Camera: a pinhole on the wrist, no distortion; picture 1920 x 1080 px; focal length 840.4 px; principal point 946.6 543.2 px. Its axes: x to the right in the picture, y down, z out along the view. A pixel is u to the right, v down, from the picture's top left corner.
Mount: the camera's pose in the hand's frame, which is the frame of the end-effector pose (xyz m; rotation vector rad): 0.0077 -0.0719 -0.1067 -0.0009 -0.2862 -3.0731
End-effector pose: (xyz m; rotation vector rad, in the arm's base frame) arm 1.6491 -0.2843 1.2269 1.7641 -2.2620 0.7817
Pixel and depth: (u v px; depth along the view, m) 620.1 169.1 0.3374
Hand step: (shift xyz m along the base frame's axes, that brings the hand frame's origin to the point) -0.1374 -0.1836 -0.1535
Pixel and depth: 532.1 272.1 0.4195
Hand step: -0.1486 -0.2890 -0.1921
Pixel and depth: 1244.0 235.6 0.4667
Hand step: -0.0556 0.0124 -0.3980
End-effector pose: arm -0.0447 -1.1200 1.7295 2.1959 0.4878 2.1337
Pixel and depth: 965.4 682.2 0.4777
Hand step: 0.3582 0.1292 -0.0357
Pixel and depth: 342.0 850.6 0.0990
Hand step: -0.0193 0.1006 0.0570
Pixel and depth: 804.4 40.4 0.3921
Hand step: 0.2763 -0.1636 0.1026
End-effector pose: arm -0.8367 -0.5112 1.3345 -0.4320 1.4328 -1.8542
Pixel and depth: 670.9 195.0 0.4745
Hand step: 0.1869 -0.3509 -0.1250
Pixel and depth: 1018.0 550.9 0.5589
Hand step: 0.3279 -0.2750 0.1269
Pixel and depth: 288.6 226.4 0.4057
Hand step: 0.0209 -0.4239 -0.1288
